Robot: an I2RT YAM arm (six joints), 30 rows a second.
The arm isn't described. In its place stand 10 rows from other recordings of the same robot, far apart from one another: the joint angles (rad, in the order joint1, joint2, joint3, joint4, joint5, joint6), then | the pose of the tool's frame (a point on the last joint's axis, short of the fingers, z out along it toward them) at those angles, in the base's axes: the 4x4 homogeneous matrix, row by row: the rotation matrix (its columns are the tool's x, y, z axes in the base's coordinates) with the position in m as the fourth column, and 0 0 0 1 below.
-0.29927, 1.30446, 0.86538, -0.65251, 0.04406, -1.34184 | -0.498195 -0.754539 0.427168 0.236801; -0.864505 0.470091 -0.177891 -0.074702; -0.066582 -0.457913 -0.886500 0.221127; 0 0 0 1
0.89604, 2.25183, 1.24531, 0.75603, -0.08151, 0.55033 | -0.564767 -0.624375 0.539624 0.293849; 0.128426 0.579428 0.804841 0.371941; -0.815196 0.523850 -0.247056 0.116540; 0 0 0 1
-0.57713, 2.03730, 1.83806, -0.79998, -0.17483, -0.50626 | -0.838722 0.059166 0.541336 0.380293; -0.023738 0.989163 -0.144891 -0.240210; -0.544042 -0.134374 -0.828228 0.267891; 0 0 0 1
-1.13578, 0.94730, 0.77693, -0.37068, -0.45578, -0.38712 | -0.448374 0.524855 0.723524 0.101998; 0.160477 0.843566 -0.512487 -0.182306; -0.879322 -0.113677 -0.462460 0.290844; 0 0 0 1
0.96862, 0.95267, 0.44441, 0.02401, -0.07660, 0.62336 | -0.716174 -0.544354 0.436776 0.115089; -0.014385 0.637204 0.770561 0.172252; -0.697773 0.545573 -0.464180 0.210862; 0 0 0 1
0.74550, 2.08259, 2.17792, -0.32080, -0.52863, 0.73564 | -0.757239 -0.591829 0.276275 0.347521; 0.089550 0.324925 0.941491 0.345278; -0.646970 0.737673 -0.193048 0.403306; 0 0 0 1
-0.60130, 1.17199, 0.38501, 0.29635, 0.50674, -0.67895 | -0.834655 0.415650 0.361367 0.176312; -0.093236 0.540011 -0.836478 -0.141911; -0.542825 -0.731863 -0.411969 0.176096; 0 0 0 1
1.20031, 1.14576, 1.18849, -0.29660, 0.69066, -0.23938 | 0.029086 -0.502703 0.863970 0.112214; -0.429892 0.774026 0.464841 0.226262; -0.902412 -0.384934 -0.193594 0.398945; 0 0 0 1
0.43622, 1.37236, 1.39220, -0.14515, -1.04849, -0.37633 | 0.258534 -0.962478 0.082435 0.261369; -0.081765 0.063226 0.994644 0.155884; -0.962535 -0.263890 -0.062351 0.425701; 0 0 0 1
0.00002, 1.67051, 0.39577, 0.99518, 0.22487, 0.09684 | -0.253919 0.239979 0.936982 0.279632; 0.094249 0.970261 -0.222961 -0.007932; -0.962623 0.031696 -0.268986 0.129360; 0 0 0 1
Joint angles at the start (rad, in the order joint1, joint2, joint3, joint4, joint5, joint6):
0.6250 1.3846 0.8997 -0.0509 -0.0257 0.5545
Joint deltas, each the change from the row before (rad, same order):
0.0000 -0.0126 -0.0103 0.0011 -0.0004 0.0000
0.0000 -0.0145 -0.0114 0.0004 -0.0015 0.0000
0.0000 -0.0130 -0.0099 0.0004 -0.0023 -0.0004
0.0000 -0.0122 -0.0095 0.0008 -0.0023 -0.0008
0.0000 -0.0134 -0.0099 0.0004 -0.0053 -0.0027
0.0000 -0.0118 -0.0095 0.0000 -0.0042 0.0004
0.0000 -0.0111 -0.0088 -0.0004 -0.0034 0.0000
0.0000 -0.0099 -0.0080 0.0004 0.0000 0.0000
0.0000 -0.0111 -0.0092 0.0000 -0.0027 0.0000
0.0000 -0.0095 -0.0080 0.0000 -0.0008 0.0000
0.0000 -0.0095 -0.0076 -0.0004 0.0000 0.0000
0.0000 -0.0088 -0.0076 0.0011 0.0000 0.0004
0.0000 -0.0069 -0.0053 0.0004 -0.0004 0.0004
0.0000 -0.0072 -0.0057 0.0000 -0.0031 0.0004
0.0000 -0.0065 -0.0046 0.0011 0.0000 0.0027
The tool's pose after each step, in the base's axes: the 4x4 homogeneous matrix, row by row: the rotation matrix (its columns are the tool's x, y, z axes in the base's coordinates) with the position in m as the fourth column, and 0 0 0 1 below. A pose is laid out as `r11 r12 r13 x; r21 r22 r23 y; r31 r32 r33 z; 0 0 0 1`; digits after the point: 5 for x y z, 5 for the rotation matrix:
-0.66753 -0.29602 0.68321 0.24854; 0.16742 0.83441 0.52511 0.18046; -0.72552 0.46491 -0.50743 0.25612; 0 0 0 1
-0.66601 -0.29822 0.68374 0.24578; 0.16849 0.83278 0.52734 0.17854; -0.72667 0.46641 -0.50439 0.25643; 0 0 0 1
-0.66465 -0.30114 0.68378 0.24332; 0.16901 0.83086 0.53020 0.17686; -0.72779 0.46796 -0.50133 0.25677; 0 0 0 1
-0.66317 -0.30434 0.68380 0.24101; 0.16919 0.82899 0.53305 0.17530; -0.72910 0.46920 -0.49827 0.25703; 0 0 0 1
-0.66193 -0.31070 0.68214 0.23845; 0.16713 0.82596 0.53839 0.17368; -0.73070 0.47038 -0.49480 0.25740; 0 0 0 1
-0.66219 -0.31375 0.68049 0.23612; 0.16726 0.82332 0.54237 0.17219; -0.73043 0.47297 -0.49272 0.25740; 0 0 0 1
-0.66227 -0.31645 0.67916 0.23395; 0.16710 0.82122 0.54560 0.17077; -0.73039 0.47482 -0.49099 0.25737; 0 0 0 1
-0.66091 -0.31734 0.68007 0.23210; 0.16809 0.82058 0.54625 0.16943; -0.73140 0.47533 -0.48899 0.25733; 0 0 0 1
-0.66074 -0.31964 0.67916 0.22993; 0.16813 0.81879 0.54892 0.16799; -0.73154 0.47688 -0.48727 0.25714; 0 0 0 1
-0.66014 -0.32068 0.67925 0.22810; 0.16854 0.81800 0.54998 0.16670; -0.73199 0.47754 -0.48594 0.25691; 0 0 0 1
-0.65925 -0.32126 0.67984 0.22631; 0.16918 0.81758 0.55040 0.16541; -0.73265 0.47787 -0.48463 0.25676; 0 0 0 1
-0.65801 -0.32189 0.68075 0.22467; 0.17049 0.81687 0.55105 0.16423; -0.73346 0.47866 -0.48262 0.25655; 0 0 0 1
-0.65709 -0.32264 0.68128 0.22342; 0.17156 0.81605 0.55193 0.16335; -0.73403 0.47955 -0.48086 0.25655; 0 0 0 1
-0.65743 -0.32475 0.67994 0.22203; 0.17163 0.81410 0.55478 0.16248; -0.73371 0.48143 -0.47948 0.25644; 0 0 0 1
-0.65652 -0.32415 0.68110 0.22093; 0.17512 0.81278 0.55562 0.16168; -0.73370 0.48405 -0.47685 0.25662; 0 0 0 1

